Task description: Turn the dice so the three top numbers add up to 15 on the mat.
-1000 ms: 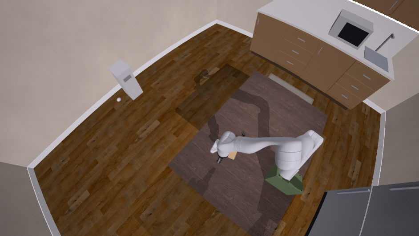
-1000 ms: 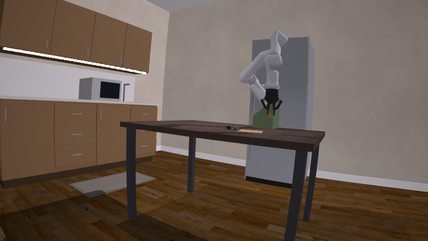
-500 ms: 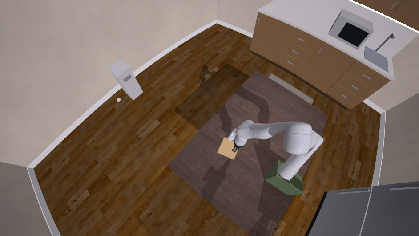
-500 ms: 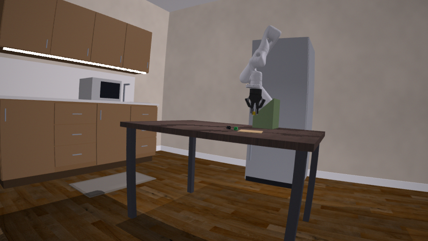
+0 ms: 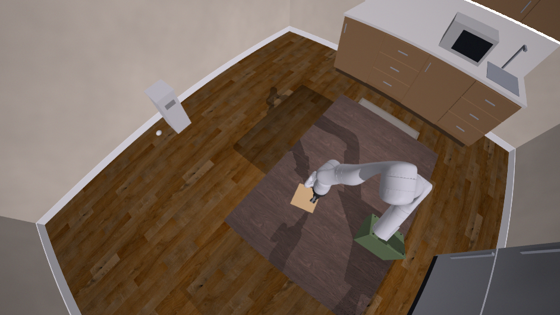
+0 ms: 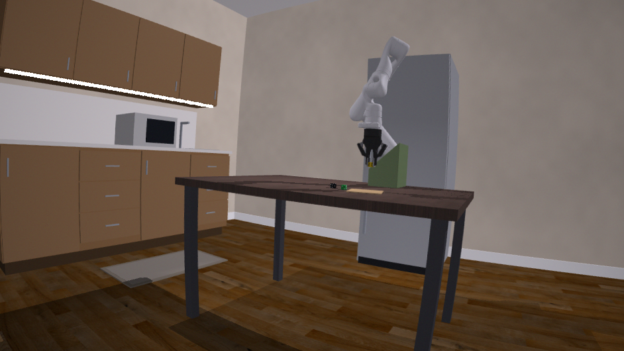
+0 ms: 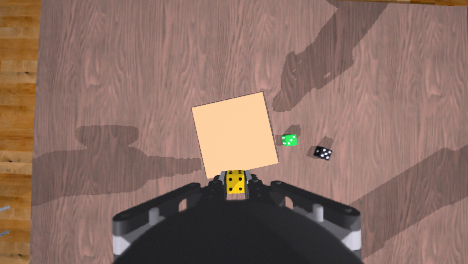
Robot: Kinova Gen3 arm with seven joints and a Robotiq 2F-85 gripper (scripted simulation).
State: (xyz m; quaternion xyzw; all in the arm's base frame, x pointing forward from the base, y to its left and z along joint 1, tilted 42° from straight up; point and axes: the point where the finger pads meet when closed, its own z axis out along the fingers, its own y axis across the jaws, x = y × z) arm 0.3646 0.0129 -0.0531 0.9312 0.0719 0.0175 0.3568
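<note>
My gripper is now 5 cm short of the tan mat, 1 cm to the right of it and 12 cm above it. From my hand the other things lie so: black die: 3 cm ahead, 16 cm to the right, 11 cm below; yellow die: 1 cm below; green die: 5 cm ahead, 10 cm to the right, 11 cm below.
</note>
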